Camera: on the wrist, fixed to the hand. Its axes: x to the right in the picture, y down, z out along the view.
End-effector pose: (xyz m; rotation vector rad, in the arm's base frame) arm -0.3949 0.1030 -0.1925 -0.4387 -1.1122 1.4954
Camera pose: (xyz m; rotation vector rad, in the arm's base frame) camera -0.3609 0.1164 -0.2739 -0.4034 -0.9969 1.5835
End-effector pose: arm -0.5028 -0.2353 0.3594 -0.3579 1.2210 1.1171
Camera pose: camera -0.5818 -0.2758 0.3686 -0.2556 1.3147 1.0795
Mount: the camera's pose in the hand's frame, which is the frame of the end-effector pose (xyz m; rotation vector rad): -0.0219 0.0495 -0.0709 0.1161 0.0235 0.0473
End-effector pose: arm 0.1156 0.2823 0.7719 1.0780 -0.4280 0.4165
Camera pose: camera 0.0805 0.3642 0.7684 1.1761 -0.4130 0.5004
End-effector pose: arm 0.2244 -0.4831 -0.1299 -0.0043 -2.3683 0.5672
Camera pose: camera 0.2785 -0.4135 -0.1163 -0.0148 -2.3144 0.7229
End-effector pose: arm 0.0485 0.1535 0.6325 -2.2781 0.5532 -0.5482
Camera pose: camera -0.0181 0.0945 0.6380 -2.1462 0.5706 -0.5697
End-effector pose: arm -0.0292 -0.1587 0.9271 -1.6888 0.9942 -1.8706
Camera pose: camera -0.1020 -0.1593 0.8755 -1.5668 0.9082 -1.8839
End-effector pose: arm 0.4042 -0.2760 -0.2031 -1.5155 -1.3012 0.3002
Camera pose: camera 0.4762 -0.3243 -0.2240 -1.4489 -1.2102 0.3809
